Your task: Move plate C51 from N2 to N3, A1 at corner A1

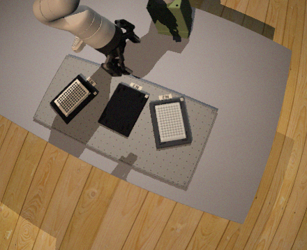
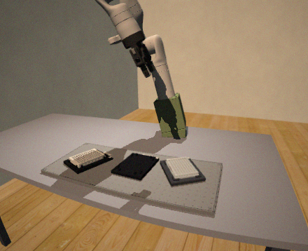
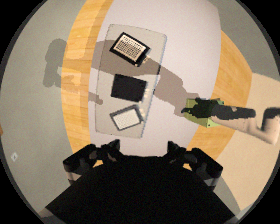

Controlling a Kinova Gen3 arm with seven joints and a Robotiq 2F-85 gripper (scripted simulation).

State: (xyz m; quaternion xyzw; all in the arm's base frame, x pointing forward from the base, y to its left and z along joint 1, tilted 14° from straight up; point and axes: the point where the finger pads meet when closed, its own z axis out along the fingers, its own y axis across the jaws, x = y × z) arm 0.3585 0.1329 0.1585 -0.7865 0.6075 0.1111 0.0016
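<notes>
Right now the plate is 20 mm ahead of my hand, 130 mm to the left of it and 330 mm below it. Round my hand: plate nest N2: 20 mm ahead, 130 mm to the left, 340 mm below; then landing nest N3: 50 mm ahead, 40 mm to the right, 340 mm below; then A1 corner mark: 20 mm behind, 10 mm to the left, 330 mm below.
</notes>
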